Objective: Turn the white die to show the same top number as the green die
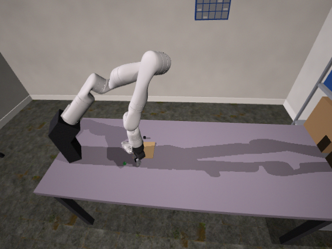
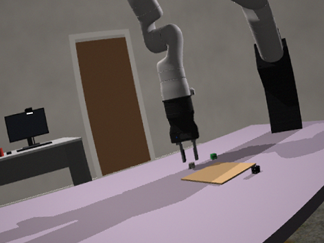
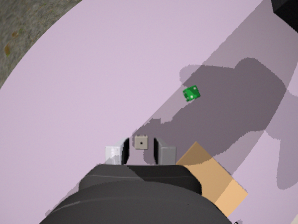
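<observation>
Now: the white die 3 cm below my hand. Round my hand: tan mat (12 cm to the left, 4 cm below, 2 cm behind); then green die (9 cm behind, 3 cm to the right, 3 cm below); then black die (22 cm to the left, 7 cm behind, 3 cm below).
</observation>
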